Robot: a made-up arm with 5 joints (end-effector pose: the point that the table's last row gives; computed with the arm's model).
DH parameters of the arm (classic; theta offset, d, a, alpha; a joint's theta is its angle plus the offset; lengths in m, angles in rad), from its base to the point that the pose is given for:
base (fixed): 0.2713 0 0.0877 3.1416
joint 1: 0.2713 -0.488 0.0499 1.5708
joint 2: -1.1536 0 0.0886 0
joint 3: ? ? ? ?
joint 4: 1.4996 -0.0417 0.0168 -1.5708
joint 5: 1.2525 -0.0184 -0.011 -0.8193
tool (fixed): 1.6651 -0.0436 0 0
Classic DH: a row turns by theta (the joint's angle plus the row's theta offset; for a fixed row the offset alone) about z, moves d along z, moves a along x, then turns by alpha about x.
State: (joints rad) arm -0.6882 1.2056 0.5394 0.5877 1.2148
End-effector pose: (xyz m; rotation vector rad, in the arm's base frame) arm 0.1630 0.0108 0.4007 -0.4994 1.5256 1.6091
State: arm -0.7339 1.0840 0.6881 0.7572 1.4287
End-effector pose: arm 0.1680 0.0108 0.4214 -0.4631 1.7113 1.8698
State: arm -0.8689 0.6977 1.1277 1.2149 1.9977
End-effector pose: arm 0.1756 0.0158 0.4691 0.0282 -1.9498 -2.2499
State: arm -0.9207 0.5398 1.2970 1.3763 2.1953
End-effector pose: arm 0.1739 0.0165 0.4832 -0.2021 -1.8011 -2.0885
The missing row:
joint 3: 1.2248 0 0.0815 0
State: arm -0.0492 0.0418 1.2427 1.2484 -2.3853
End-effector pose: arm 0.1629 -0.0108 0.4466 -0.1834 0.4749 -2.6785
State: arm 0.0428 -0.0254 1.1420 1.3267 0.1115
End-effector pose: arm 0.1313 -0.0029 0.4983 0.1091 1.6800 -0.1948
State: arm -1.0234 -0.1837 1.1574 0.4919 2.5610
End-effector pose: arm 0.2049 0.0799 0.4552 1.2758 0.1320 -2.6863
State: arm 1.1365 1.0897 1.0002 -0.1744 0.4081
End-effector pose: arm 0.0667 -0.0179 0.3973 0.6751 0.9949 -0.8266
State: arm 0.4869 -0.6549 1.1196 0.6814 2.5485
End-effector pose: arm 0.1504 -0.0947 0.4861 -1.1206 0.5469 1.4852
